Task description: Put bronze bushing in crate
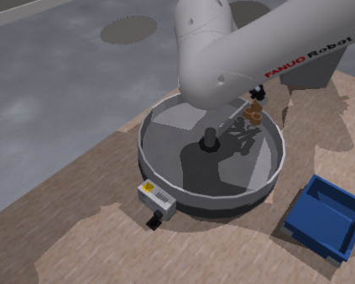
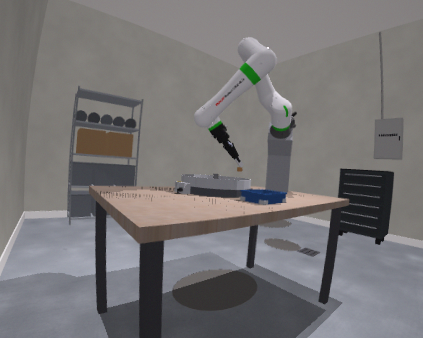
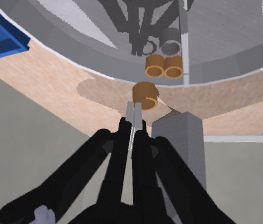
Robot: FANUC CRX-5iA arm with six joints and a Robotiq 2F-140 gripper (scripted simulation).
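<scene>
The blue crate is 31 cm to the left of my hand, 17 cm below it and 1 cm behind it. Also, from my hand: turning table 14 cm below, 14 cm ahead, 1 cm to the right.
</scene>
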